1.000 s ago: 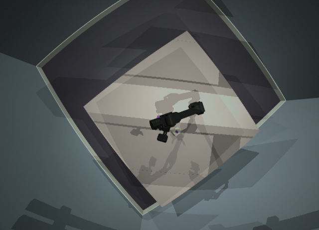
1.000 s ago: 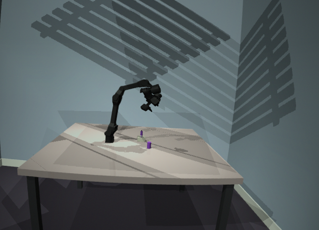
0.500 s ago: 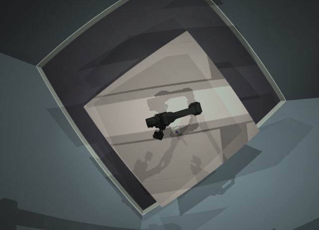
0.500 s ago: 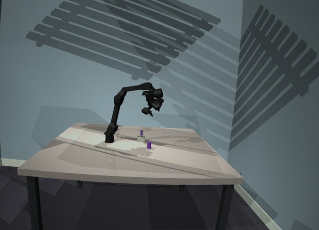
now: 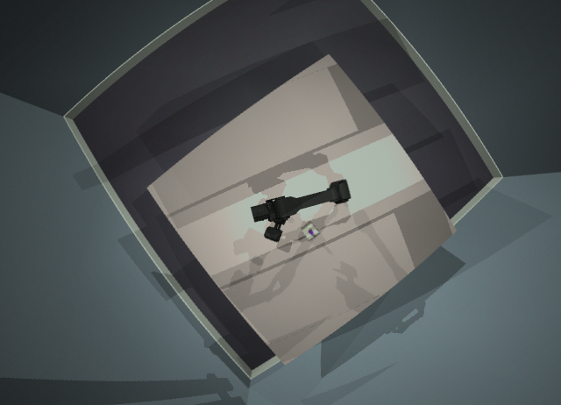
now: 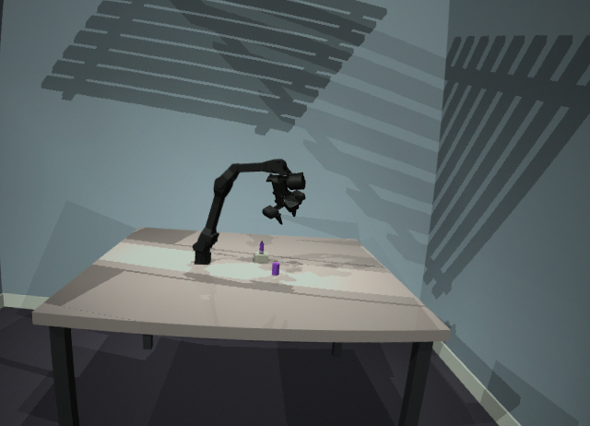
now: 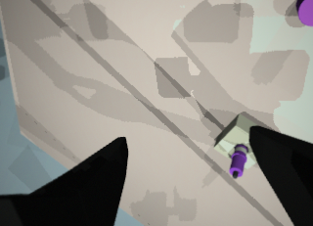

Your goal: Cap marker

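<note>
My gripper tip is 40 mm past the purple cap, 60 mm to the left of it and 200 mm above it. The rest, counted from my gripper tip: pale holder block: 100 mm behind, 140 mm to the left, 200 mm below.
</note>
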